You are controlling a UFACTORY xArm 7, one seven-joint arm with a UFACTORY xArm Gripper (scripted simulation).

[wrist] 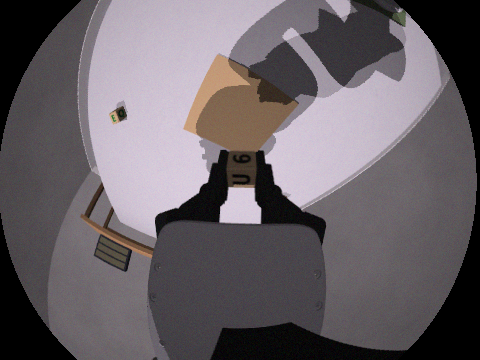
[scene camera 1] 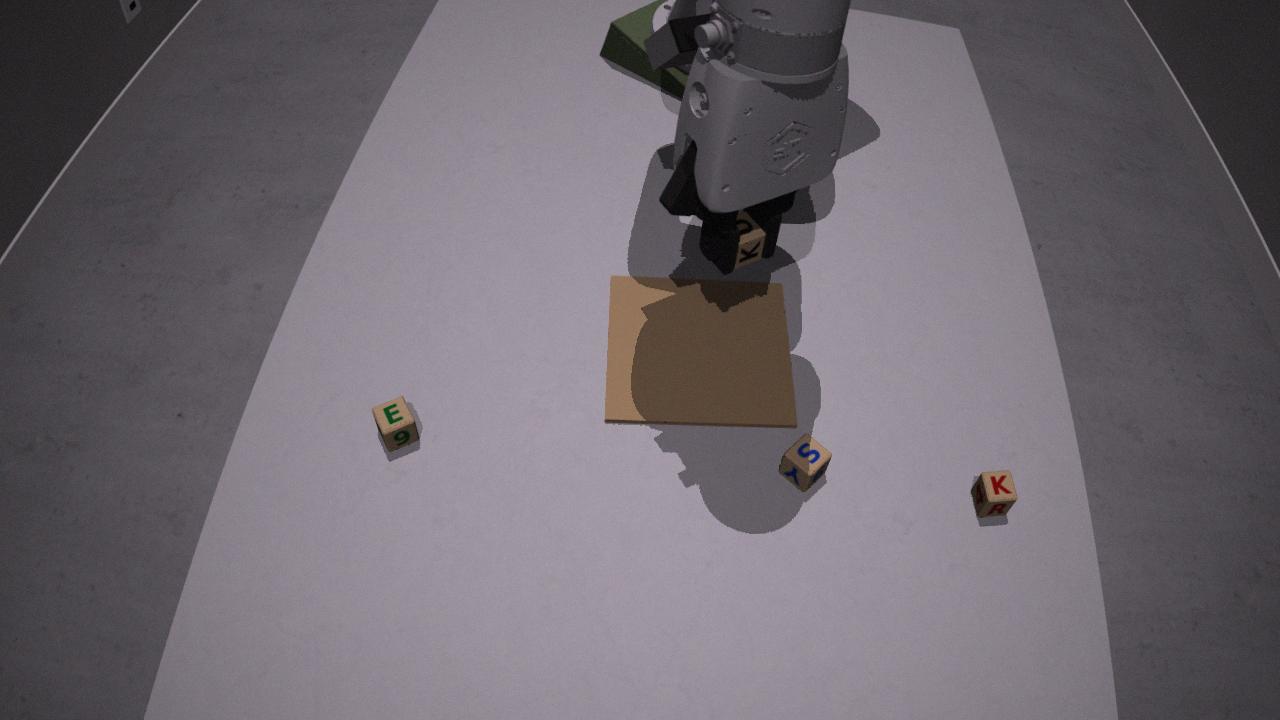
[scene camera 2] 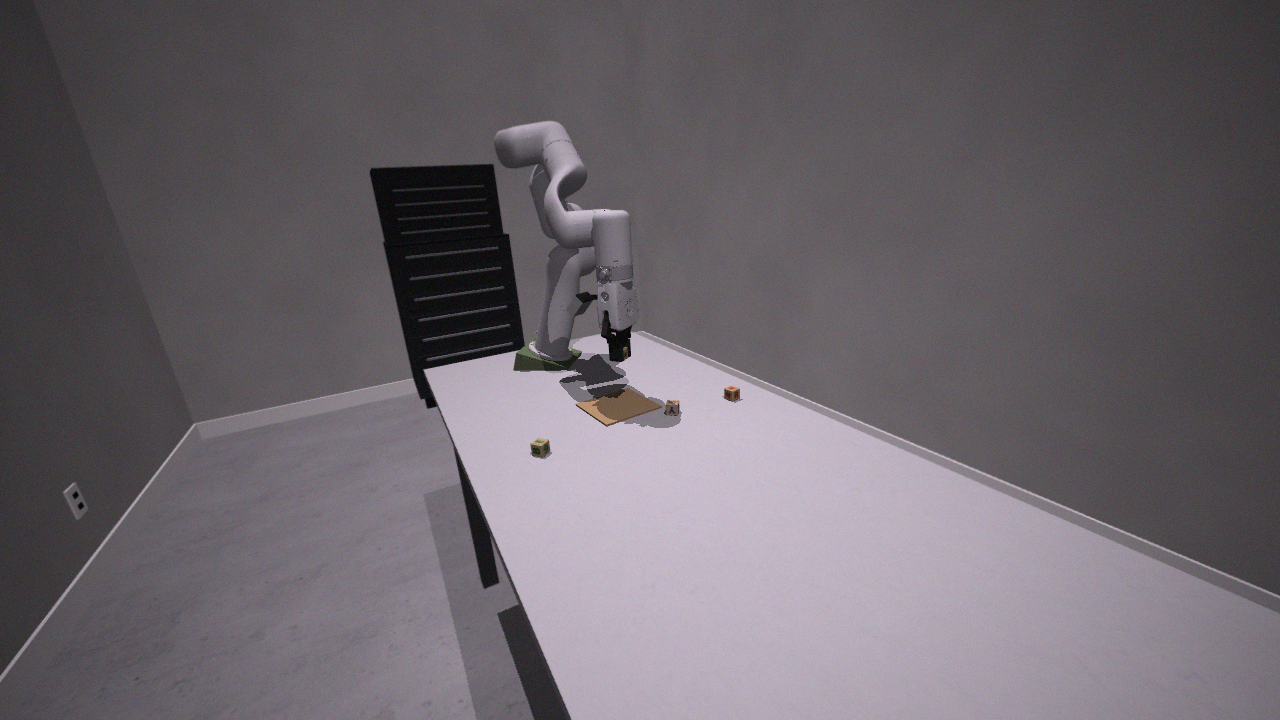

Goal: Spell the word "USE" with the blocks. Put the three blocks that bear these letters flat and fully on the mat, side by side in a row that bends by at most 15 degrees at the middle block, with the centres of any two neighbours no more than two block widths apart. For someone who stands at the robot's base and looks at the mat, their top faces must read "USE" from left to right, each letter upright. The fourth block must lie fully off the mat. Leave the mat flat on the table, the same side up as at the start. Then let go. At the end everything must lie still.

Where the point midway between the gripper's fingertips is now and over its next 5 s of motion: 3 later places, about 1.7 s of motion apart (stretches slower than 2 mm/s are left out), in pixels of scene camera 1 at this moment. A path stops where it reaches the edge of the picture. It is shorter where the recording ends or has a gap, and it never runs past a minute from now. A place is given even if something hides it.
My gripper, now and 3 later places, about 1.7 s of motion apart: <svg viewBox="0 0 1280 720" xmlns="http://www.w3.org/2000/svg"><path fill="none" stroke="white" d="M736 252L776 256L755 344L754 341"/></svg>
